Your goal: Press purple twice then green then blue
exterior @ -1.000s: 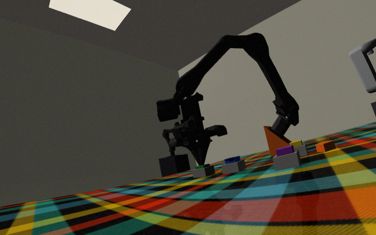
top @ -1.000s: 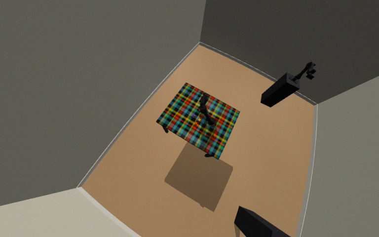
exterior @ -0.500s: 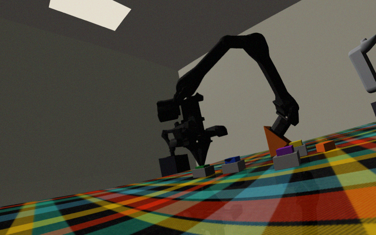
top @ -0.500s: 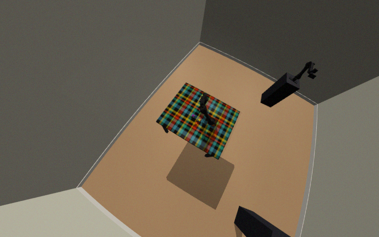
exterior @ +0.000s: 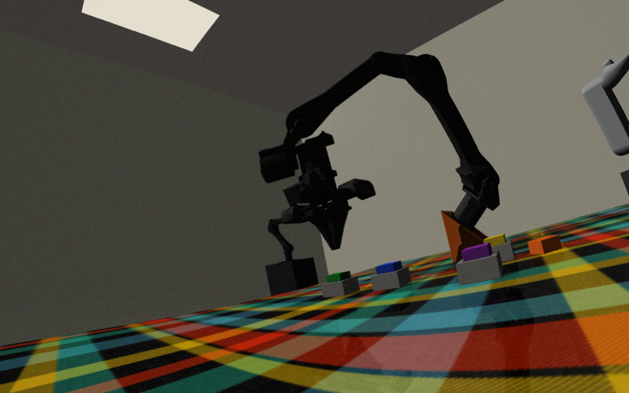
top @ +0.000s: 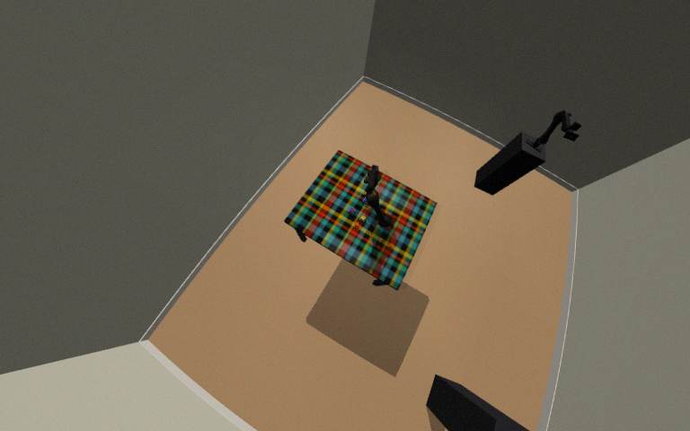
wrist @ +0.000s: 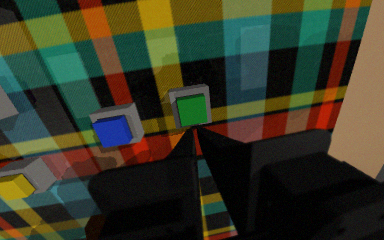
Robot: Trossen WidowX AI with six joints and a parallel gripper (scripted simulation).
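The green button is 50 mm below my gripper tip. Round my gripper tip: blue button 90 mm to the left, 50 mm below; purple button 240 mm to the left, 80 mm ahead, 50 mm below; yellow button 270 mm to the left, 50 mm below, 40 mm behind.
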